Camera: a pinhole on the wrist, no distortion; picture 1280 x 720 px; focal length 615.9 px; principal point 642.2 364.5 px. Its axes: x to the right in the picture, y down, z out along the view. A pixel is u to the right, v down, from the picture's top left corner.
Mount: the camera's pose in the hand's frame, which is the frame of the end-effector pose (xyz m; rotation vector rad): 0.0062 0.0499 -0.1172 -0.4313 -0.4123 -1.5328
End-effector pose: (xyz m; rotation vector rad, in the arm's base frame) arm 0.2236 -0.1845 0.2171 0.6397 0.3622 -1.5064
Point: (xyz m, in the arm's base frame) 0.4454 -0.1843 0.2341
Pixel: 281 342
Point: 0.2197 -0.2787 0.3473
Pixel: 1097 334
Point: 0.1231 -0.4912 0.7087
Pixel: 1074 295
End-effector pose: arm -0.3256 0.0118 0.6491 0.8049 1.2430 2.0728
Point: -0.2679 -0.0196 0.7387
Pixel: 869 178
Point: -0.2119 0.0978 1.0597
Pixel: 615 439
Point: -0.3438 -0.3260 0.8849
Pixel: outside the picture
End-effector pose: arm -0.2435 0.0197 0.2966 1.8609 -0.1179 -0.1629
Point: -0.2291 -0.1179 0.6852
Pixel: 144 378
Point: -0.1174 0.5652 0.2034
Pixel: behind the camera
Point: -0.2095 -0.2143 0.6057
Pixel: 401 439
